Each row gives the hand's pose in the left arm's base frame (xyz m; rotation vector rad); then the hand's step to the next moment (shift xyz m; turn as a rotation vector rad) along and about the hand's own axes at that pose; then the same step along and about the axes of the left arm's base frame.
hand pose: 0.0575 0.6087 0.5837 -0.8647 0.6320 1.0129
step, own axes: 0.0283 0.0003 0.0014 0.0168 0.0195 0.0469
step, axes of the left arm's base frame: 0.0113 0.0142 -0.0217 -0.0080 0.0527 0.0051
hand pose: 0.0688 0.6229 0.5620 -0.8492 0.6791 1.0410
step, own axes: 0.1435 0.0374 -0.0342 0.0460 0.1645 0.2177
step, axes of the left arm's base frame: 0.0144 0.0452 -0.1446 -0.1173 0.2489 0.0294
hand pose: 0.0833 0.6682 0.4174 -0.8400 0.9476 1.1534
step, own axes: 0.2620 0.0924 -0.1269 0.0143 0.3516 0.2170
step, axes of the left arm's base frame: -0.0770 -0.0029 -0.2955 -0.3043 0.2758 0.0472
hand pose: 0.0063 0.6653 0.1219 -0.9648 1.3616 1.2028
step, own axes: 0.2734 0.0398 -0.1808 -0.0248 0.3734 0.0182
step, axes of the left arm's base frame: -0.1113 -0.1539 -0.2701 -0.3562 0.0819 0.0823
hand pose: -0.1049 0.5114 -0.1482 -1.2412 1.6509 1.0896
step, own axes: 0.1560 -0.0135 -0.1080 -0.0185 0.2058 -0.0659
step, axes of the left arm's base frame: -0.0301 -0.1504 -0.1125 -0.2022 -0.0249 0.0745
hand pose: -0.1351 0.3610 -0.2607 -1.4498 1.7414 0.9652
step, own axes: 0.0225 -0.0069 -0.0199 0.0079 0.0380 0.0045
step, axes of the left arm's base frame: 0.0025 -0.0290 -0.0100 -0.0386 0.0042 -0.0043
